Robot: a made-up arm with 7 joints.
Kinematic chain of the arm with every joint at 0, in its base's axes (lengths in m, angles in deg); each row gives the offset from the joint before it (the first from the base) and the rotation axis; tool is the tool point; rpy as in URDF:
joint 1: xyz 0 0 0.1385 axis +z
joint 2: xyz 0 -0.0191 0.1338 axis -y
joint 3: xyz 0 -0.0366 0.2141 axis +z
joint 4: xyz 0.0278 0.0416 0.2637 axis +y
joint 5: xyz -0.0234 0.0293 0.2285 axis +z
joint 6: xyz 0 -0.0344 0.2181 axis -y
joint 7: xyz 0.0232 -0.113 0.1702 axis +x
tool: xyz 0 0 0 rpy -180 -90 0
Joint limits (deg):
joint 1: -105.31..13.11
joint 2: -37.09..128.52
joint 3: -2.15..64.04
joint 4: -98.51..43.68
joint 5: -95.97..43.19
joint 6: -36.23..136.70
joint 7: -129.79..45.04
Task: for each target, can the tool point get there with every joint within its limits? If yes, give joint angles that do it. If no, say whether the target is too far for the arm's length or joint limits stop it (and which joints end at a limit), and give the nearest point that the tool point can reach.
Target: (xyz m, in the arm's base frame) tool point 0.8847 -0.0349 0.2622
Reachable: no: joint limits stop it (at a limit: joint 2, joint 3, joint 4, joint 5, joint 6) | nearest point 0.9004 -0.0355 0.5650 | short by 0.303 m
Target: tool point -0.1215 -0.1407 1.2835
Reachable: yes | joints -33.38 -18.09 7.07 -38.47 -13.41 -12.47 -24.84
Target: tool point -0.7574 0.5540 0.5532
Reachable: yes | joints -45.07 62.94 11.70 -0.40 -7.68 87.53 -103.18
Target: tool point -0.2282 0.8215 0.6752
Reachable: yes | joints -79.18 51.84 6.15 0.56 -24.57 100.99 9.80
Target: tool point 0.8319 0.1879 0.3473
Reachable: no: joint limits stop it (at a limit: joint 1, joint 2, joint 4, joint 5, joint 6) | nearest point 0.8792 0.1913 0.5657 | short by 0.223 m
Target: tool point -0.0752 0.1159 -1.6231
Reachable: no: too far | nearest point -0.1598 0.2463 -0.6445 | short by 0.991 m
